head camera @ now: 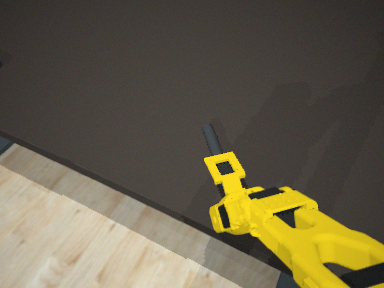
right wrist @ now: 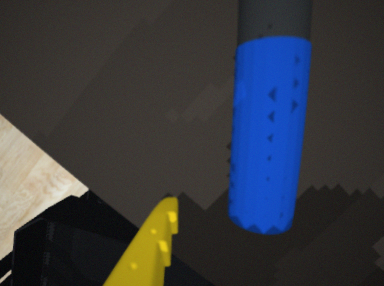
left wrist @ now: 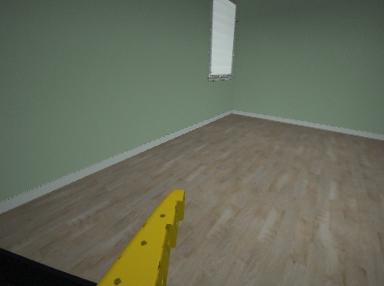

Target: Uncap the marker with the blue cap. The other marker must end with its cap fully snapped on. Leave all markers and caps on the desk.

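Frame: origin at the left arm's base, x right, y ahead, z up, level; millimetres.
Seen in the pictures: left hand, tool point: point(left wrist: 184, 200); right hand, tool point: point(right wrist: 177, 210).
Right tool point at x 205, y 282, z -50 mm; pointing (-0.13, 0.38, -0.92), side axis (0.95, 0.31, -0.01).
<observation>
A point is followed by its place in that frame.
The marker's dark grey body point(head camera: 212, 140) @[x 193, y 414, z -36 mm] point(right wrist: 275, 19) @[x 212, y 342, z -36 mm] lies on the dark desk point(head camera: 125, 90) @[x 32, y 544, z -55 mm]. Its blue cap point(right wrist: 267, 130) @[x 219, y 317, z -36 mm] is on the body's near end in the right wrist view; in the head view the gripper hides it. My right gripper point(head camera: 220, 159) point(right wrist: 175, 202) is open and empty, above the capped end. One notched jaw shows in the right wrist view, to the left of the cap and apart from it. My left gripper point(left wrist: 181, 194) is open and empty, facing the room, with one jaw showing. The other marker cannot be made out.
A small dark thing point(head camera: 1, 64) @[x -207, y 594, z -50 mm] is cut off at the head view's left edge. The desk's front edge runs diagonally beneath my right arm point(head camera: 320, 245) @[x 254, y 162, z 151 mm], with wooden floor point(head camera: 75, 225) @[x -238, y 608, z -775 mm] point(left wrist: 280, 215) @[x -389, y -1132, z -775 mm] beyond. Green walls point(left wrist: 100, 75) @[x 1190, y -1552, z 126 mm] and a window point(left wrist: 222, 40) @[x 231, y -3481, z 628 mm] show in the left wrist view.
</observation>
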